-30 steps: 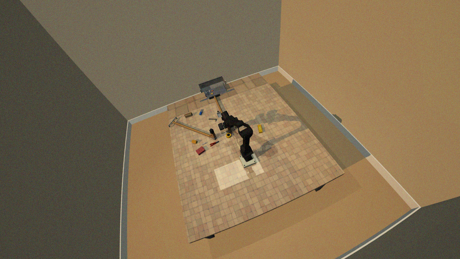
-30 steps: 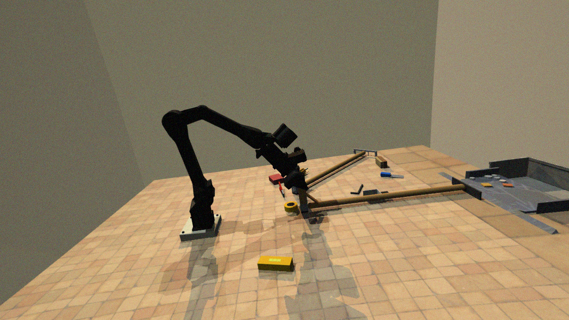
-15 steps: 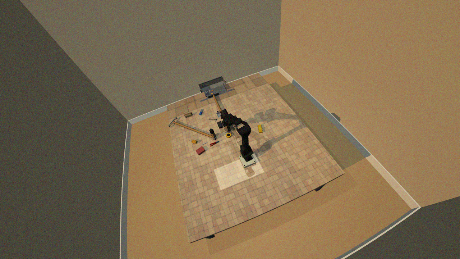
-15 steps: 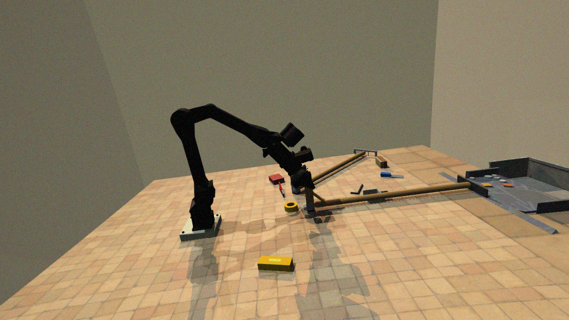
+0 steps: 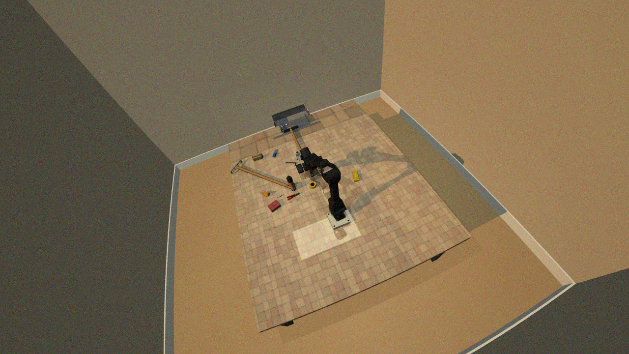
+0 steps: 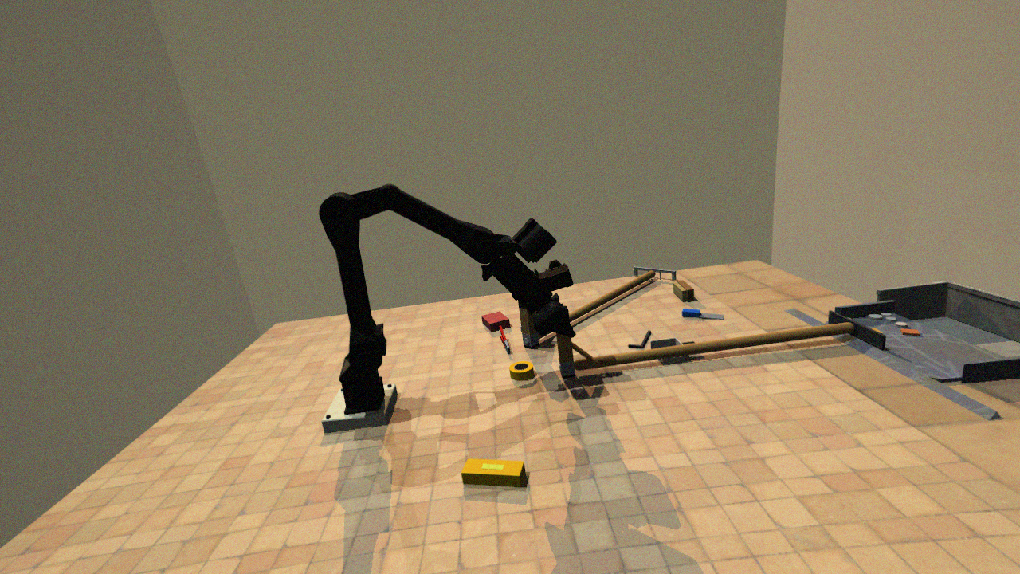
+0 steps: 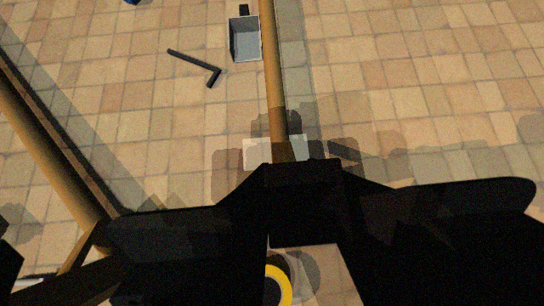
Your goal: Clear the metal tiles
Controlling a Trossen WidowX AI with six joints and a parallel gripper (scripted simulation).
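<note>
Right now the yellow tape roll is 110 mm behind my gripper tip, 40 mm to the left of it and 80 mm below it. Also, from my gripper tip: red screwdriver: 120 mm behind, 190 mm to the left, 80 mm below; then hex key: 170 mm ahead, 80 mm to the left, 90 mm below; then small grey box: 220 mm ahead, 10 mm to the left, 80 mm below.
</note>
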